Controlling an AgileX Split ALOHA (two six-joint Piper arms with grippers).
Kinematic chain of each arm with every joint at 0, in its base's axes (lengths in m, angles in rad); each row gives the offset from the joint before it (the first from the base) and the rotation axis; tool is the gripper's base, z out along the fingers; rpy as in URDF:
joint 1: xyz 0 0 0.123 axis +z
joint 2: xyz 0 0 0 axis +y
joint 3: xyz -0.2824 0 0.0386 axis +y
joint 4: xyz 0.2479 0 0.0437 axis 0.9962 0 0.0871
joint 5: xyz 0 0 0 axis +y
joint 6: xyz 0.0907 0 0.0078 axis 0.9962 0 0.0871
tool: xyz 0 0 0 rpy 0 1.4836 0
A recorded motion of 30 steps. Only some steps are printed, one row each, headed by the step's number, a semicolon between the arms.
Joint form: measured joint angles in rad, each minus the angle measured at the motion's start. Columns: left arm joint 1, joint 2, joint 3, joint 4, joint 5, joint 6; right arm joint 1, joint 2, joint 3, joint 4, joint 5, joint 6.
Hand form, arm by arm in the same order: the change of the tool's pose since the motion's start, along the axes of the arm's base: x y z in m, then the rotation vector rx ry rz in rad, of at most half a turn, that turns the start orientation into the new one. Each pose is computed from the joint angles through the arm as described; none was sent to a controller.
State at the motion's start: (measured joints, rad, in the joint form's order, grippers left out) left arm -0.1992 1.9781 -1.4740 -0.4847 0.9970 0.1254; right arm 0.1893 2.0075 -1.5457 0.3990 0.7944 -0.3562
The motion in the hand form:
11: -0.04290 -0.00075 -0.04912 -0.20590 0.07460 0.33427; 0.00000 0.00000 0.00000 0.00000 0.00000 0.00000
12: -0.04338 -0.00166 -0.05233 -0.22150 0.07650 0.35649; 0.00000 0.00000 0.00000 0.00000 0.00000 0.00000
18: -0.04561 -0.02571 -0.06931 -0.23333 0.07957 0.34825; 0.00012 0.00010 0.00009 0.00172 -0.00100 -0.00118
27: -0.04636 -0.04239 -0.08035 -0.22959 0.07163 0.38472; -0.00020 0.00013 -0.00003 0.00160 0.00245 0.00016
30: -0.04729 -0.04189 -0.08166 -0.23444 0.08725 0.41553; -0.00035 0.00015 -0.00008 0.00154 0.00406 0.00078
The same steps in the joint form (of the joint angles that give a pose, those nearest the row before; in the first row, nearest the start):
11: 0.0000 -0.0721 0.3742 -0.4022 -0.3090 0.0531; 0.0000 0.0000 0.0000 0.0000 0.0000 0.0000
12: -0.0016 -0.0678 0.3866 -0.4410 -0.3265 0.0678; 0.0000 0.0000 0.0000 0.0000 0.0000 0.0000
18: -0.0701 -0.0186 0.3928 -0.5293 -0.3887 0.1147; 0.0000 0.0000 0.0000 0.0018 -0.0014 0.0000
27: -0.1235 0.0136 0.3928 -0.5814 -0.4632 0.1045; 0.0000 0.0000 0.0000 0.0018 0.0023 0.0000
30: -0.1234 0.0136 0.3996 -0.5908 -0.4687 0.0810; 0.0000 0.0000 0.0000 0.0018 0.0040 0.0000

